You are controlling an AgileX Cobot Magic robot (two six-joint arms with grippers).
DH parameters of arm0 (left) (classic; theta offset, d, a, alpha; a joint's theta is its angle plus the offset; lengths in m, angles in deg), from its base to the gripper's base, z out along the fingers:
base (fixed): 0 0 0 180
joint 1: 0 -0.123 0 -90
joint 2: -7.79 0 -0.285 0
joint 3: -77.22 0 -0.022 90
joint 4: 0 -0.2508 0 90
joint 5: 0 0 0.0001 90
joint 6: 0 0.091 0 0
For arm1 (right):
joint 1: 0 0.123 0 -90
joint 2: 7.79 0 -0.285 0
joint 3: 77.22 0 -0.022 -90
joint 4: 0 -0.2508 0 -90
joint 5: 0 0 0.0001 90
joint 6: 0 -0.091 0 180
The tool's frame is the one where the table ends.
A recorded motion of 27 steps. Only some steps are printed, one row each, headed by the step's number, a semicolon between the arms.
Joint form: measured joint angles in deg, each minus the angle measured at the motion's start. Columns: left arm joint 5, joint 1, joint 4, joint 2, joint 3, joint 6; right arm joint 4, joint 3, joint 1, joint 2, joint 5, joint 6.
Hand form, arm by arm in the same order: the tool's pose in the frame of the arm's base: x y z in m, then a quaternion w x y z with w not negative. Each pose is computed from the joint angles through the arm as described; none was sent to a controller.
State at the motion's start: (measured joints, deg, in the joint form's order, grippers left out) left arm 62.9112 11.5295 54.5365 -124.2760 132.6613 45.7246; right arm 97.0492 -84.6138 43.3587 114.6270 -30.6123 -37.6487
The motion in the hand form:
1: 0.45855 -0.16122 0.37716 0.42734 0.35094 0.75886 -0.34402; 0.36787 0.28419 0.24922 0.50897 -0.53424 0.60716 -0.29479
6: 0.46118 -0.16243 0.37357 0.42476 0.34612 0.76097 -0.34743; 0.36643 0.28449 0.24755 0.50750 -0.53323 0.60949 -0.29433
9: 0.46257 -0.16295 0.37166 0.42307 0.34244 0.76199 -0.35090; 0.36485 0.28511 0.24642 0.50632 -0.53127 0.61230 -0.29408
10: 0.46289 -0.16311 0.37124 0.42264 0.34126 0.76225 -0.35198; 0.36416 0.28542 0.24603 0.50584 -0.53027 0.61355 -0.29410
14: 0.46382 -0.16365 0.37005 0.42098 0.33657 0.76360 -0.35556; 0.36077 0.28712 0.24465 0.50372 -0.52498 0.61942 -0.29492
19: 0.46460 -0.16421 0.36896 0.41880 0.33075 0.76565 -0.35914; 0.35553 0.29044 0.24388 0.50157 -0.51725 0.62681 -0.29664
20: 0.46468 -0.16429 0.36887 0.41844 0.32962 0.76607 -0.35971; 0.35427 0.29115 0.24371 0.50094 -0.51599 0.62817 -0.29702
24: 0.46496 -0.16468 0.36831 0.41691 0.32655 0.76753 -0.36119; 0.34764 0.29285 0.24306 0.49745 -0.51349 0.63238 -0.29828
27: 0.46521 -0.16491 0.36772 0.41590 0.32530 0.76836 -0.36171; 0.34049 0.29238 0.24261 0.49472 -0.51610 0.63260 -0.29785
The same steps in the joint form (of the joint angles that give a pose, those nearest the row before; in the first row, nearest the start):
1: -0.10 0.05 -0.10 -0.12 0.08 -0.10; -0.01 0.05 0.02 0.00 -0.02 -0.03
6: -0.29 0.13 0.06 -0.79 0.42 -0.60; -0.09 0.41 0.23 -0.02 -0.36 -0.40
9: -0.37 0.13 0.34 -1.14 0.56 -0.92; -0.34 0.65 0.50 -0.03 -0.82 -0.66
10: -0.40 0.14 0.42 -1.23 0.60 -1.02; -0.48 0.73 0.63 -0.04 -1.04 -0.76
14: -0.52 0.17 0.64 -1.46 0.69 -1.54; -1.21 1.04 1.28 -0.06 -2.24 -1.11
19: -0.68 0.21 0.77 -1.65 0.73 -2.24; -2.38 1.23 2.35 -0.10 -4.07 -1.39
20: -0.71 0.22 0.78 -1.66 0.74 -2.39; -2.63 1.30 2.59 -0.13 -4.44 -1.40
24: -0.78 0.26 0.75 -1.74 0.75 -2.83; -3.52 2.14 3.57 -0.62 -5.78 -1.45
27: -0.80 0.29 0.71 -1.80 0.75 -3.02; -3.66 3.70 4.29 -1.58 -6.30 -1.68

